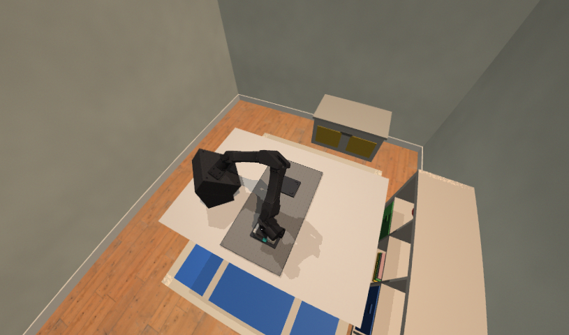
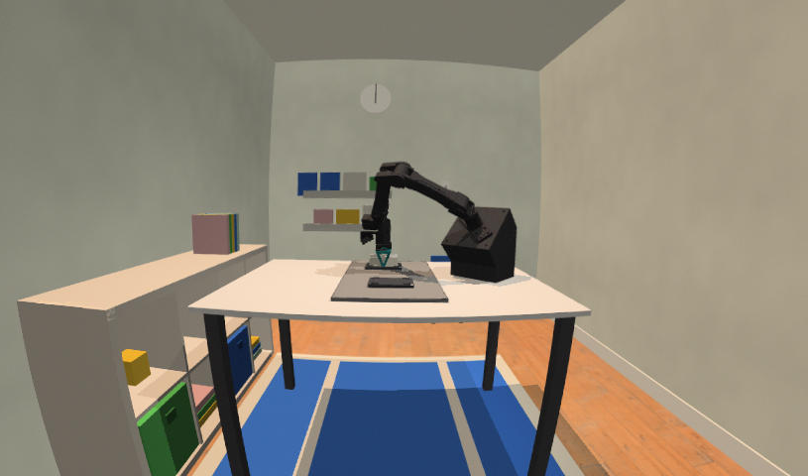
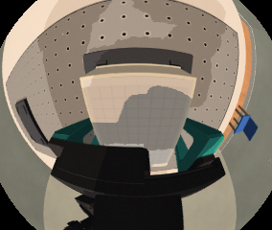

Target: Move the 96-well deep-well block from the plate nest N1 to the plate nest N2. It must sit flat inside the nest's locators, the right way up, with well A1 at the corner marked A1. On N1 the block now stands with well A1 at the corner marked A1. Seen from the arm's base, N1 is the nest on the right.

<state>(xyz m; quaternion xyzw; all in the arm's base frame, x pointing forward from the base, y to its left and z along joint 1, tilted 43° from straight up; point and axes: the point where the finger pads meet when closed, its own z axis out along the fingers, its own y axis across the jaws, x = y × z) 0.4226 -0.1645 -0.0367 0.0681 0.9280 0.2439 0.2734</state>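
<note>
My gripper is now 1 cm below the 96-well deep-well block.
</note>
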